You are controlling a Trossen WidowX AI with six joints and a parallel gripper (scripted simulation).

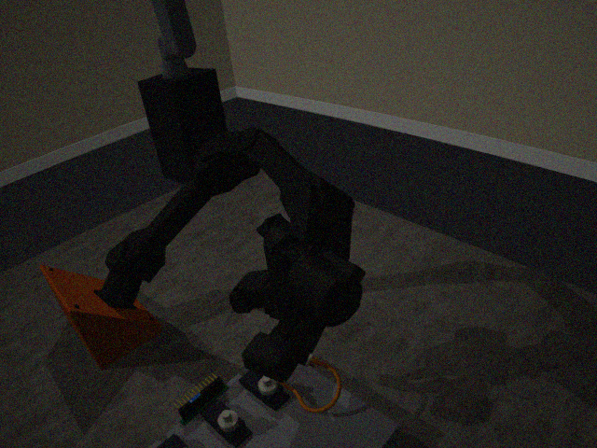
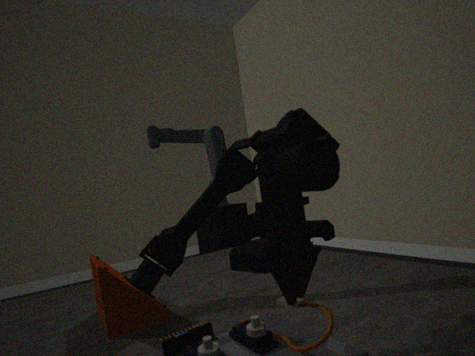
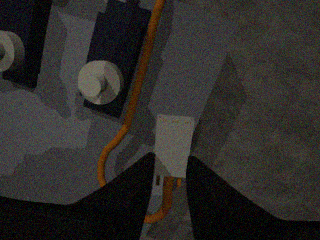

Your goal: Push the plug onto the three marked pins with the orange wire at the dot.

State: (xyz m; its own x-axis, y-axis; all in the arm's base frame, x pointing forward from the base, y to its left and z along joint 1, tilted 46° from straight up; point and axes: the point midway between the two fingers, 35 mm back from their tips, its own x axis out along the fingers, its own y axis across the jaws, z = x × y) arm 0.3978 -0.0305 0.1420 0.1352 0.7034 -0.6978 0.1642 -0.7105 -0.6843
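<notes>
The blue band is 130 mm to the right of my gripper tip, 100 mm behind it and 20 mm below it. Round my gripper tip: servo 130 mm to the right, 50 mm below, 50 mm behind; grey holder plate 140 mm to the right, 70 mm below, 60 mm ahead; black header 120 mm to the right, 100 mm behind, 30 mm below.
</notes>
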